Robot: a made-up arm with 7 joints. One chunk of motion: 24 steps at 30 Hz.
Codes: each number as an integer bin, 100 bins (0 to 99) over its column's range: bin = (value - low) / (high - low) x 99, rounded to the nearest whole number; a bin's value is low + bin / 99 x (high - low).
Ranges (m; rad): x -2..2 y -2..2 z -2..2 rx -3.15..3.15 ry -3.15..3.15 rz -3.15..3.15
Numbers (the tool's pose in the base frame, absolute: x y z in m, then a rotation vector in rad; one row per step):
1: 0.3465 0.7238 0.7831 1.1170 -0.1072 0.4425
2: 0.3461 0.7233 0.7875 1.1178 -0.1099 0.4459
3: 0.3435 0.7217 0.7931 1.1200 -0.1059 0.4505
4: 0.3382 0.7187 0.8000 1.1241 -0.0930 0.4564
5: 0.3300 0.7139 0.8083 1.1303 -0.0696 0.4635
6: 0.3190 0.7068 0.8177 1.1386 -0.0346 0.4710
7: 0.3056 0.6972 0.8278 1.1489 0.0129 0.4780
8: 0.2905 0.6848 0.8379 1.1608 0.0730 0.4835
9: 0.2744 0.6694 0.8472 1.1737 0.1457 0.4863
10: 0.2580 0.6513 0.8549 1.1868 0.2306 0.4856
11: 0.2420 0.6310 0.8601 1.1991 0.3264 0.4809
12: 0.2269 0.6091 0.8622 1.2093 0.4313 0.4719
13: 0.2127 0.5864 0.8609 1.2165 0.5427 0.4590
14: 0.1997 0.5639 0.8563 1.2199 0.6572 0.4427
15: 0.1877 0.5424 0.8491 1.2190 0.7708 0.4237
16: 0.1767 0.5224 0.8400 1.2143 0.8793 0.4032
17: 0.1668 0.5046 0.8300 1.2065 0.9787 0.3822
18: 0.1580 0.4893 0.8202 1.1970 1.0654 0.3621
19: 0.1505 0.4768 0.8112 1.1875 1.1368 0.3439
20: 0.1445 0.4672 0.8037 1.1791 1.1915 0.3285
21: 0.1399 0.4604 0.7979 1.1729 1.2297 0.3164
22: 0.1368 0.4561 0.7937 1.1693 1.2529 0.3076
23: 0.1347 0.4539 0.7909 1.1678 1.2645 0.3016
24: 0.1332 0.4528 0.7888 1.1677 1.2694 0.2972
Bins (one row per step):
1: 58 67 69 67 48 56
2: 58 67 69 67 48 57
3: 58 67 69 67 48 57
4: 58 67 69 67 48 57
5: 58 67 70 67 48 57
6: 57 67 70 67 49 57
7: 57 67 70 68 50 57
8: 57 66 70 68 51 57
9: 56 66 70 68 52 57
10: 56 66 71 68 53 57
11: 55 65 71 68 55 57
12: 55 65 71 69 56 57
13: 55 64 71 69 58 57
14: 54 63 71 69 60 56
15: 54 63 71 69 62 56
16: 54 62 70 69 63 56
17: 54 62 70 68 65 56
18: 53 62 70 68 66 55
19: 53 61 70 68 67 55
20: 53 61 69 68 68 55
21: 53 61 69 68 69 54
22: 53 61 69 68 69 54
23: 53 61 69 68 69 54
24: 53 61 69 68 69 54

